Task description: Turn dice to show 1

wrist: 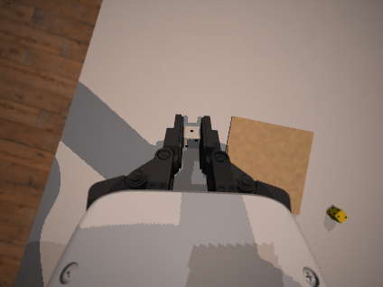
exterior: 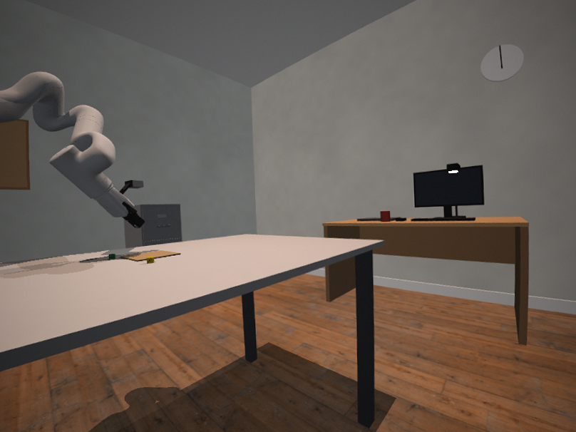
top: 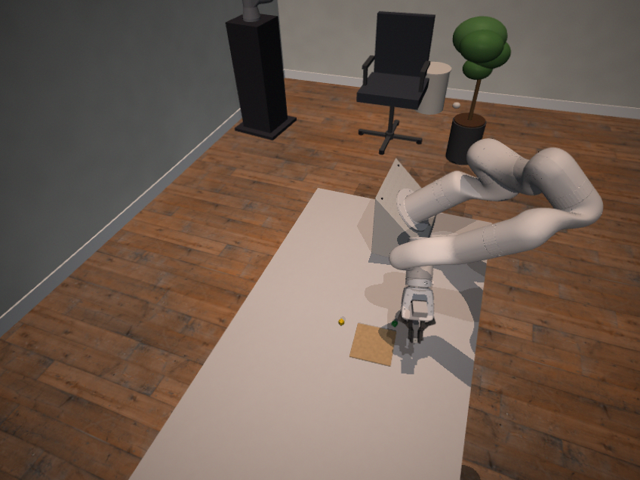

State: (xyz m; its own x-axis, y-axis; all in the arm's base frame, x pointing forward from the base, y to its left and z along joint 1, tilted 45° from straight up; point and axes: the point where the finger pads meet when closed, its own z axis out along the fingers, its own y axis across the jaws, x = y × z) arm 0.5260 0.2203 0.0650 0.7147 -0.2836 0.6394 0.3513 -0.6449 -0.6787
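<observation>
The green die lies 110 mm below my hand, 90 mm to the right of it and 90 mm behind it. Also, from my hand: mat: 130 mm to the right, 110 mm below, 20 mm ahead; white die: 20 mm below; yellow die: 270 mm to the right, 110 mm below, 10 mm behind.
</observation>
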